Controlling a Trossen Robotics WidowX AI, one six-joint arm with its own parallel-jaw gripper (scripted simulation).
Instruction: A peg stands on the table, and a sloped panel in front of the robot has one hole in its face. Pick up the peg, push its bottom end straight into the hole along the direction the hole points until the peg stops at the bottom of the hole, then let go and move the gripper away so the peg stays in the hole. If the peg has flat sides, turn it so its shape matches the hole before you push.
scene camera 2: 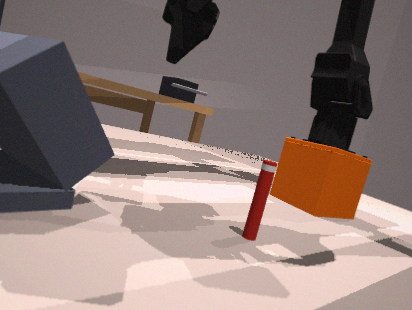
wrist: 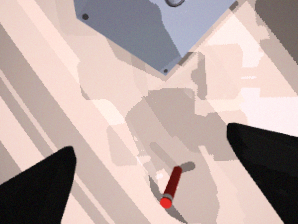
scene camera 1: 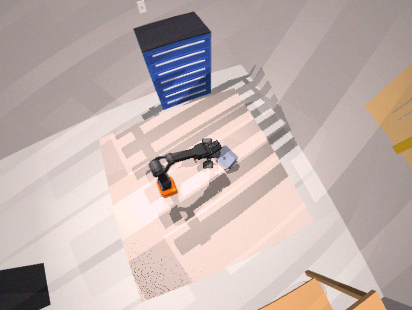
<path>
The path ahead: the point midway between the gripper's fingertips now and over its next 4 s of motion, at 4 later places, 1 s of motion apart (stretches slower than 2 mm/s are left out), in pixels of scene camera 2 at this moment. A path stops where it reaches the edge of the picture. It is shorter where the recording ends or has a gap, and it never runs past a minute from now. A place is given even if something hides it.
My gripper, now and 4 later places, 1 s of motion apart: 179, 40; 264, 129; 268, 168; 259, 199; 276, 122
</path>
